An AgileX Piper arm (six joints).
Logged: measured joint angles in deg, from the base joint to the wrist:
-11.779, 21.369, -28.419, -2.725, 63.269, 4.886
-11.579, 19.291, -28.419, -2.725, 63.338, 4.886
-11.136, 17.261, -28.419, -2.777, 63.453, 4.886
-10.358, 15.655, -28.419, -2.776, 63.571, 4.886
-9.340, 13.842, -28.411, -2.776, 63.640, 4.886
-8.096, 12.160, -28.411, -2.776, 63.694, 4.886
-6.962, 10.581, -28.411, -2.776, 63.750, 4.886
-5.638, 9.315, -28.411, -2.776, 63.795, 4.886
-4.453, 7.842, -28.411, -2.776, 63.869, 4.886
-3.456, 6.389, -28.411, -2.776, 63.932, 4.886
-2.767, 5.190, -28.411, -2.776, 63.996, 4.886
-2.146, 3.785, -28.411, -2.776, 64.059, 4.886
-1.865, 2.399, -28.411, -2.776, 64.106, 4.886
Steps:
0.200, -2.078, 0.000, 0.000, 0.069, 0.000
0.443, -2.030, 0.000, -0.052, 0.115, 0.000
0.778, -1.606, 0.000, 0.001, 0.118, 0.000
1.018, -1.813, 0.008, 0.000, 0.069, 0.000
1.244, -1.682, 0.000, 0.000, 0.054, 0.000
1.134, -1.579, 0.000, 0.000, 0.056, 0.000
1.324, -1.266, 0.000, 0.000, 0.045, 0.000
1.185, -1.473, 0.000, 0.000, 0.074, 0.000
0.997, -1.453, 0.000, 0.000, 0.063, 0.000
0.689, -1.199, 0.000, 0.000, 0.064, 0.000
0.621, -1.405, 0.000, 0.000, 0.063, 0.000
0.281, -1.386, 0.000, 0.000, 0.047, 0.000

